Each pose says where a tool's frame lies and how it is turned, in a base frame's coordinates. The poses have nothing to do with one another.
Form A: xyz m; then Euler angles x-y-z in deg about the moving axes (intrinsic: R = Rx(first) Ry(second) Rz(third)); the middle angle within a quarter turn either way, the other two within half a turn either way.
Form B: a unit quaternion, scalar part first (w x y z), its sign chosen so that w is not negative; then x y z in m. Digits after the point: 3 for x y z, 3 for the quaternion.
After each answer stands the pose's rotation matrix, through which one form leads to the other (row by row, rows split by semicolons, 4 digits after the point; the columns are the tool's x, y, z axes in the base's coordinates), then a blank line. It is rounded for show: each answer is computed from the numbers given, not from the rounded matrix.
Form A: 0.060, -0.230, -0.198, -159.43, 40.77, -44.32
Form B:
0.026, -0.878, -0.290, -0.381, 0.060, -0.230, -0.198
0.5418 0.5291 0.6530; 0.4900 -0.8301 0.2661; 0.6829 0.1758 -0.7091

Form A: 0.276, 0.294, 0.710, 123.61, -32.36, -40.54
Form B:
0.341, 0.840, 0.170, -0.388, 0.276, 0.294, 0.710
0.6419 0.5490 -0.5352; 0.0210 -0.7104 -0.7035; -0.7665 0.4403 -0.4676

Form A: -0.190, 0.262, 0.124, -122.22, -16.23, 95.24
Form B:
0.231, -0.635, 0.594, 0.437, -0.190, 0.262, 0.124
-0.0877 -0.9561 -0.2795; -0.5525 -0.1868 0.8123; -0.8289 0.2257 -0.5119

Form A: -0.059, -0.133, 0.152, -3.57, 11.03, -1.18
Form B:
0.995, -0.032, 0.096, -0.013, -0.059, -0.133, 0.152
0.9813 0.0202 0.1913; -0.0325 0.9976 0.0611; -0.1896 -0.0662 0.9796

